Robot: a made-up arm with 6 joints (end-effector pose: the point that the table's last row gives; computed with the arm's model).
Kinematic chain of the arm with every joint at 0, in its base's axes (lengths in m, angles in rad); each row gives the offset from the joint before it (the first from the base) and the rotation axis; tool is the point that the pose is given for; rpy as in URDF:
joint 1: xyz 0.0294 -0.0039 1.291 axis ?
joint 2: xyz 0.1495 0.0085 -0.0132 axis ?
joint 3: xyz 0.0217 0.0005 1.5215 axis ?
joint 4: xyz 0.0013 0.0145 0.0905 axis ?
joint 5: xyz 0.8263 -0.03 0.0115 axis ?
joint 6: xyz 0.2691 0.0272 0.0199 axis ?
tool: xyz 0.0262 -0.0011 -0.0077 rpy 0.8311 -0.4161 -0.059
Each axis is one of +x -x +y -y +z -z.
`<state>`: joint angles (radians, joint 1 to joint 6).
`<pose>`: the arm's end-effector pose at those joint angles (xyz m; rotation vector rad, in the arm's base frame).
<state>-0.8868 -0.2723 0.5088 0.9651 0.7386 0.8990</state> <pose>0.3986 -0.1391 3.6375 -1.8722 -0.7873 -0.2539</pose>
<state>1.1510 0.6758 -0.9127 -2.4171 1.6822 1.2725</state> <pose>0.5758 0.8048 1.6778 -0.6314 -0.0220 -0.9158</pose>
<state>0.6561 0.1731 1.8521 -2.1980 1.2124 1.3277</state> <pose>0.4935 0.0897 3.6906 2.6072 -1.0030 0.1268</pose>
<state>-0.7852 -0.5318 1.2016 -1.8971 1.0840 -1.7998</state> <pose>-0.6825 0.3609 3.5345 -1.0376 -0.0277 -1.7317</pose>
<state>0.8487 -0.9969 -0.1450 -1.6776 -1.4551 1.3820</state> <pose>-0.6067 -0.2683 2.8574 0.7080 -0.0612 2.6019</pose>
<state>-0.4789 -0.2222 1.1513 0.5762 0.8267 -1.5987</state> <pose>-0.1197 0.2530 3.8176 0.6414 -1.3823 1.7131</pose>
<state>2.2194 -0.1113 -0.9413 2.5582 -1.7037 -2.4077</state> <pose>-0.3405 0.7090 2.4124 1.2435 -0.5541 1.5867</pose>
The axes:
joint 1: +z
joint 2: +y
joint 3: -y
joint 4: -x
joint 5: -y
joint 6: -x

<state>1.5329 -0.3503 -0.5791 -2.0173 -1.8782 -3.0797</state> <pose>-0.2288 0.4460 2.7451 -1.0150 0.9694 -2.4120</pose>
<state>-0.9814 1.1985 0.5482 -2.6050 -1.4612 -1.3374</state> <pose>1.5403 -1.9703 1.5457 -1.6704 -0.3434 -0.2640</pose>
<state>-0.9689 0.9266 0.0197 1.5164 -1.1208 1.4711</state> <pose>1.0060 -1.8183 1.4609 -0.6947 2.3611 0.3522</pose>
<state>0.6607 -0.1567 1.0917 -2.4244 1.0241 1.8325</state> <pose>0.4023 0.0957 3.6568 1.9157 -0.6399 0.1694</pose>
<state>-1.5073 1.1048 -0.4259 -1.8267 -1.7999 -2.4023</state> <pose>0.4329 -1.6965 1.1645 -0.0442 -0.5647 0.0866</pose>
